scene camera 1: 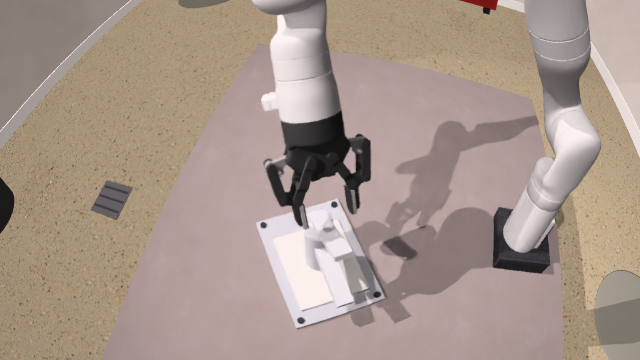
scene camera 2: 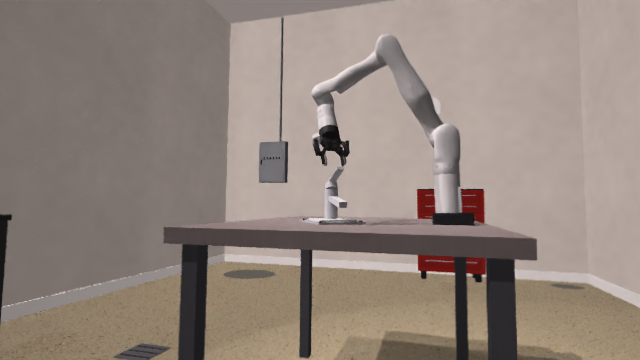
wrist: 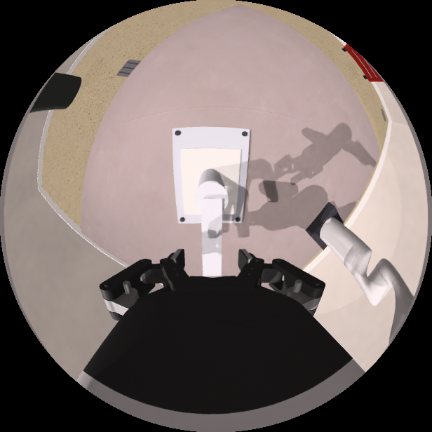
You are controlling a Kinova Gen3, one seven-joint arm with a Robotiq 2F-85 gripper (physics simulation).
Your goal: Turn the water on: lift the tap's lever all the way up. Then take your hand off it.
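Places are measured from the arm's base along level axes (x ahead, y left, z up), in metres.
Pixels of known places: gripper, fingertip midpoint: (scene camera 1: pixel 328 219) (scene camera 2: pixel 334 165); arm's base at its link origin: (scene camera 1: pixel 520 234) (scene camera 2: pixel 448 213).
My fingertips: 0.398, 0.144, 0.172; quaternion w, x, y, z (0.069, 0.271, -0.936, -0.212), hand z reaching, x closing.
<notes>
Ahead of a thing's pixels: the offset from my fingertips to its top centre, as dx, dy, dz. "pt": to the spot under its first point.
The white tap @[pt +0.026, -0.012, -0.137] (scene camera 1: pixel 312 254) (scene camera 2: pixel 330 206) (wrist: pixel 210 180) stands upright on its white base plate @[pt +0.010, +0.087, -0.203] (scene camera 1: pixel 309 318) (wrist: pixel 178 175). Its lever @[-0.003, +0.002, -0.013] (scene camera 1: pixel 338 246) (scene camera 2: pixel 336 176) (wrist: pixel 212 250) slants steeply upward from the top of the body, well above the spout @[-0.016, +0.024, -0.112] (scene camera 2: pixel 338 202). My gripper (scene camera 1: pixel 327 214) (scene camera 2: pixel 334 162) (wrist: pixel 211 257) is open and empty, pointing down. In scene camera 2 its fingertips are just above the height of the lever's tip. In the wrist view the lever runs between the two fingers, with a gap on each side. I see no finger touching it.
The base plate is on the table (scene camera 1: pixel 200 280) (scene camera 2: pixel 350 241). The arm's black base (scene camera 1: pixel 521 257) (scene camera 2: pixel 453 218) (wrist: pixel 322 225) stands on the table to the right of the tap. A red drawer cabinet (scene camera 2: pixel 451 264) and a grey wall box (scene camera 2: pixel 273 162) are beyond the table.
</notes>
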